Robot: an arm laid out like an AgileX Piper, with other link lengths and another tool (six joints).
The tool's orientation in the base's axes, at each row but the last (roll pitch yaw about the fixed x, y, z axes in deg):
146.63, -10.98, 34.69
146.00, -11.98, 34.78
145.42, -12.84, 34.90
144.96, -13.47, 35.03
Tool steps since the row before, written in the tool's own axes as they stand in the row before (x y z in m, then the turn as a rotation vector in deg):
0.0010, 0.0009, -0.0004, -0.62, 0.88, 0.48
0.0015, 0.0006, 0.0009, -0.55, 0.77, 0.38
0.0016, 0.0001, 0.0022, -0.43, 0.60, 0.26
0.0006, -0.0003, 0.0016, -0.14, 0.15, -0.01
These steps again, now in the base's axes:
0.0010, 0.0000, 0.0010, 0.06, -1.18, -0.04
0.0018, 0.0001, -0.0001, 0.02, -1.02, 0.00
0.0024, 0.0000, -0.0014, 0.00, -0.78, 0.03
0.0011, 0.0000, -0.0013, -0.06, -0.19, 0.06

